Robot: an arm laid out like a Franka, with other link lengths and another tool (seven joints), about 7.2 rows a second.
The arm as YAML. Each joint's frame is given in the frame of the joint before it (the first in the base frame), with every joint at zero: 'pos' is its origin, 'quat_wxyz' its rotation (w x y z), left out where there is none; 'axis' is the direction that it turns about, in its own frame. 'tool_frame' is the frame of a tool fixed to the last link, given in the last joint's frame.
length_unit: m
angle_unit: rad
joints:
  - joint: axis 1
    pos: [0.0, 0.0, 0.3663]
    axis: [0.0, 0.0, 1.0]
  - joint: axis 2
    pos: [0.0, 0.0, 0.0]
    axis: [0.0, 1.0, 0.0]
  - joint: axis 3
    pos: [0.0, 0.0, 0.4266]
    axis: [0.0, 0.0, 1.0]
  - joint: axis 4
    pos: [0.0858, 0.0, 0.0]
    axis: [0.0, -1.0, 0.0]
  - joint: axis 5
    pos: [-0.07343, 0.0, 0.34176]
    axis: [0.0, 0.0, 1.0]
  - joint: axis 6
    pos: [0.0, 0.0, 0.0]
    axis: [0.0, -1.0, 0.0]
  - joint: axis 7
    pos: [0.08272, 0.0, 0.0]
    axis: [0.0, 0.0, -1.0]
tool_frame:
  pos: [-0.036, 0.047, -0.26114]
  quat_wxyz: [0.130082, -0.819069, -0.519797, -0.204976]
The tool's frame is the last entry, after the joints.
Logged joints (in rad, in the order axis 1, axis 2, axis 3, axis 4, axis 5, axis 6, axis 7), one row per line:
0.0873, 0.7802, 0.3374, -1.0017, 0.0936, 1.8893, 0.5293
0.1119, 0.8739, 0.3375, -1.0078, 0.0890, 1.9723, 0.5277
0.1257, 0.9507, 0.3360, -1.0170, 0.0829, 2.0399, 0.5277
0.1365, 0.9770, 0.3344, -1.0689, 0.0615, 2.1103, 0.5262
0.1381, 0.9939, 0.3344, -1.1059, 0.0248, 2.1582, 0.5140
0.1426, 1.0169, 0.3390, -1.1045, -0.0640, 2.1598, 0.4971
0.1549, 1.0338, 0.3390, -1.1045, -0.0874, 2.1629, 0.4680
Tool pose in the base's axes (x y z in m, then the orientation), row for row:
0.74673, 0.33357, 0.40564, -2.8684, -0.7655, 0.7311
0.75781, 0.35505, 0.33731, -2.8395, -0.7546, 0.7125
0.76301, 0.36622, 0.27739, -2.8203, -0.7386, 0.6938
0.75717, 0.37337, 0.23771, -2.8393, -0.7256, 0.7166
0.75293, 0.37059, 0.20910, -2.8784, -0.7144, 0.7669
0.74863, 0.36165, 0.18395, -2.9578, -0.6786, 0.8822
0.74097, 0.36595, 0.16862, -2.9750, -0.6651, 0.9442
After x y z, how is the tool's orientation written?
As angles about the fixed x, y, z axes (roll, pitch, yaw), in radians.
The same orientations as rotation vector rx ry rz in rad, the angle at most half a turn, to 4 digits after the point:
-2.2871, -1.0236, -0.8178
-2.2830, -1.0099, -0.7932
-2.2902, -0.9941, -0.7697
-2.2998, -1.0162, -0.7583
-2.3059, -1.0654, -0.7525
-2.3127, -1.1853, -0.7268
-2.2885, -1.2529, -0.7032

